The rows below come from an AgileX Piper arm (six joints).
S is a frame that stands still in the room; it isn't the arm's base.
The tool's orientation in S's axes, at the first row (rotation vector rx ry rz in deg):
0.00 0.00 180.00
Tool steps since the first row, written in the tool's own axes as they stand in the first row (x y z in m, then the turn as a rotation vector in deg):
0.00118 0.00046 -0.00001 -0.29 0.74 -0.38
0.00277 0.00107 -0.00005 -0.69 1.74 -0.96
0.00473 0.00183 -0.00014 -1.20 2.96 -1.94
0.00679 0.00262 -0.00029 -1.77 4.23 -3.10
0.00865 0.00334 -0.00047 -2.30 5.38 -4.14
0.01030 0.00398 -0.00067 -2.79 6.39 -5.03
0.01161 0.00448 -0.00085 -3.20 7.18 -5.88
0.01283 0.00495 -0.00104 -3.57 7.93 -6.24
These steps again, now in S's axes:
-0.00118 -0.00046 -0.00001 0.29 -0.74 -0.38
-0.00277 -0.00107 -0.00005 0.69 -1.74 -0.96
-0.00473 -0.00183 -0.00014 1.20 -2.96 -1.94
-0.00679 -0.00262 -0.00029 1.77 -4.23 -3.10
-0.00865 -0.00334 -0.00047 2.30 -5.38 -4.14
-0.01030 -0.00398 -0.00067 2.79 -6.39 -5.03
-0.01161 -0.00448 -0.00085 3.20 -7.18 -5.88
-0.01283 -0.00495 -0.00104 3.57 -7.93 -6.24

